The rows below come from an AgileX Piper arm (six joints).
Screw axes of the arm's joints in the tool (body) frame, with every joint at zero. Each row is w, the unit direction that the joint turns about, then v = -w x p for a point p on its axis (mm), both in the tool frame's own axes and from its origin. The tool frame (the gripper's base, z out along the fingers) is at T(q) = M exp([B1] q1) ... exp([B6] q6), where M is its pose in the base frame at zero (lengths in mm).
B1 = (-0.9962, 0, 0.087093, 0, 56.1, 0)
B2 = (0, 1, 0, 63.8, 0, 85)
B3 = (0, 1, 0, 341.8, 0, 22)
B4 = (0, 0, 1, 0, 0, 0)
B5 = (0, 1, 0, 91, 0, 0)
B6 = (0, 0, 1, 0, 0, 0)
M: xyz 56.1 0 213.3 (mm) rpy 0 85.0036 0 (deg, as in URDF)
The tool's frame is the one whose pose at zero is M.
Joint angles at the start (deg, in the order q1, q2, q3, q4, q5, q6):
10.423, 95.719, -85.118, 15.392, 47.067, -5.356
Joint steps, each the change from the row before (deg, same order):
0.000, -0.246, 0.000, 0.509, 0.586, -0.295
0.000, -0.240, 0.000, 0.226, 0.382, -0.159
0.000, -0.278, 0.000, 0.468, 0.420, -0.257
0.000, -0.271, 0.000, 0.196, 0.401, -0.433
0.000, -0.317, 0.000, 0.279, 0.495, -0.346
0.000, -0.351, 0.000, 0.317, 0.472, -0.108
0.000, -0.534, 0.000, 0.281, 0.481, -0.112
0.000, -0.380, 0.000, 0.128, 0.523, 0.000
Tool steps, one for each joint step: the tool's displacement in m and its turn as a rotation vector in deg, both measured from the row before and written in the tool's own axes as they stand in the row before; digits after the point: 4 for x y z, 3 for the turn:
0.0006, 0.0011, -0.0018, -0.451, 0.307, 0.001
0.0003, 0.0007, -0.0017, -0.226, 0.129, -0.056
0.0003, 0.0011, -0.0020, -0.415, 0.111, -0.004
0.0004, 0.0007, -0.0019, -0.213, 0.119, -0.362
0.0005, 0.0010, -0.0023, -0.292, 0.159, -0.233
0.0004, 0.0011, -0.0025, -0.323, 0.099, 0.018
0.0003, 0.0014, -0.0038, -0.313, -0.067, -0.055
0.0005, 0.0009, -0.0027, -0.191, 0.139, -0.008

